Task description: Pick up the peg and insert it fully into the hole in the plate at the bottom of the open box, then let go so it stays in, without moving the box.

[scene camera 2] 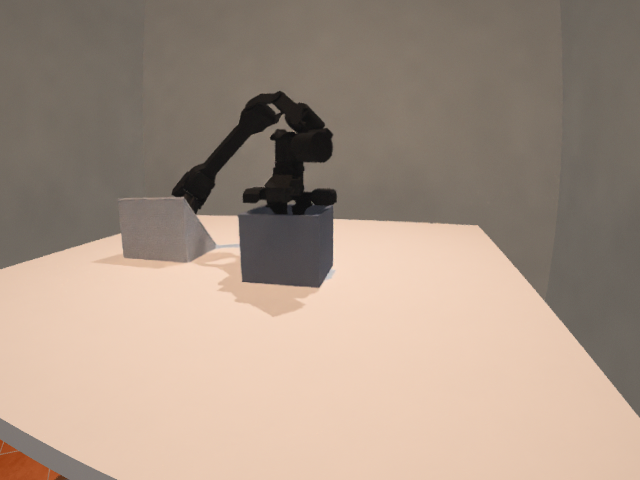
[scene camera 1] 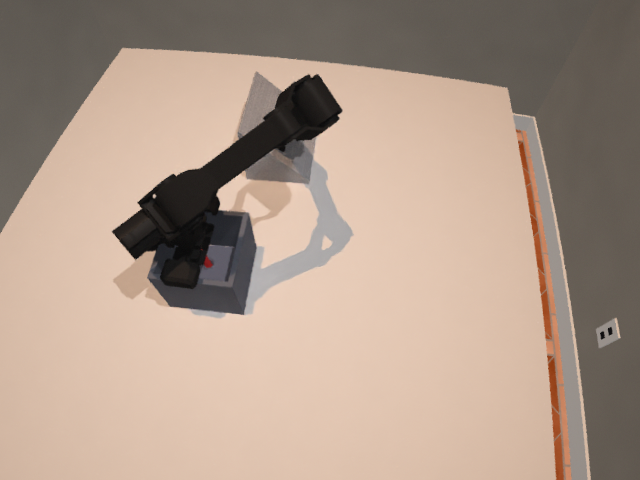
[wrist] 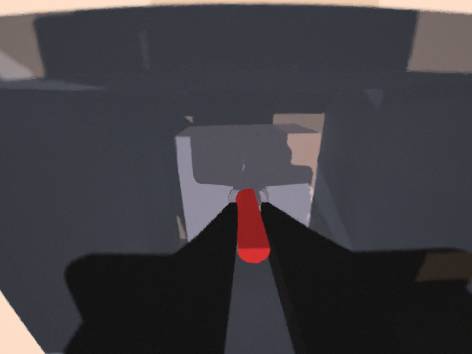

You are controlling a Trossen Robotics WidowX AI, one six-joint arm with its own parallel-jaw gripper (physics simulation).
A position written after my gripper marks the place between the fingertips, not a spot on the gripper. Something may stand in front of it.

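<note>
My gripper [scene camera 1: 202, 259] is there for me to see, and the wrist view shows my gripper [wrist: 248, 209] as well. I can see a red peg [wrist: 253, 246], though scene camera 2 does not show it, since it is hidden by the dark blue-grey box. That dark blue-grey box [scene camera 2: 294, 250] is visible to me elsewhere too: scene camera 1 shows the box [scene camera 1: 231, 228], and so does the wrist view, with the box [wrist: 98, 98]. Then there is a pale plate [scene camera 1: 221, 257], and from the wrist I see the plate [wrist: 279, 161] too, but scene camera 2 misses the plate, hidden by the dark blue-grey box.
</note>
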